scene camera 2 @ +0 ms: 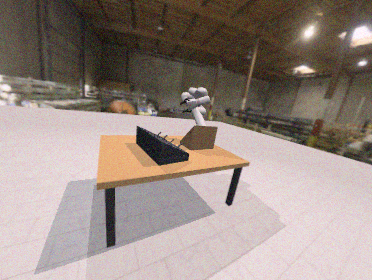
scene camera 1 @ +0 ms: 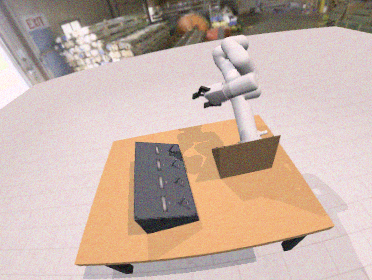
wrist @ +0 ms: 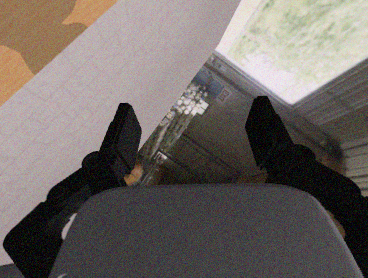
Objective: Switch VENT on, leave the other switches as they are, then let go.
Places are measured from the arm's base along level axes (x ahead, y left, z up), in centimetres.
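Where they show: gripper, fingertip midpoint: (scene camera 2: 181,107) (scene camera 1: 198,101) (wrist: 192,114); arm's base at its link origin: (scene camera 2: 203,131) (scene camera 1: 249,141).
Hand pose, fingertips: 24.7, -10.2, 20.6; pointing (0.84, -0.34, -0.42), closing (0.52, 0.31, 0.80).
Each offset is from my fingertips to the centre of the thing, as dx, dy, dz. "spot": to the spot under its first point. Level surfaces: height alone.
A dark sloped switch panel @[+23.7, +23.0, -32.0] (scene camera 1: 150,195) (scene camera 2: 161,151) stands on the left half of the table. Several small switch levers, such as the one nearest the front @[spot: +9.8, +38.4, -26.2] (scene camera 1: 184,201), stand in a row along its right side, each beside a pale label strip. The labels are too blurred to read, so I cannot tell which switch is VENT or how the levers are set. My gripper (scene camera 1: 199,99) (scene camera 2: 184,106) (wrist: 192,114) is open and empty, high above the table and behind the panel. The panel does not show in the wrist view.
A brown upright board (scene camera 1: 247,157) (scene camera 2: 202,138) stands on the table @[dz -38.1] (scene camera 1: 250,210) (scene camera 2: 120,172) right of the panel, in front of the arm's base. The arm (scene camera 1: 242,112) (scene camera 2: 199,117) rises behind this board. In the wrist view a table corner @[spot: +24.7, -26.3, -38.2] (wrist: 95,12) shows at the upper left.
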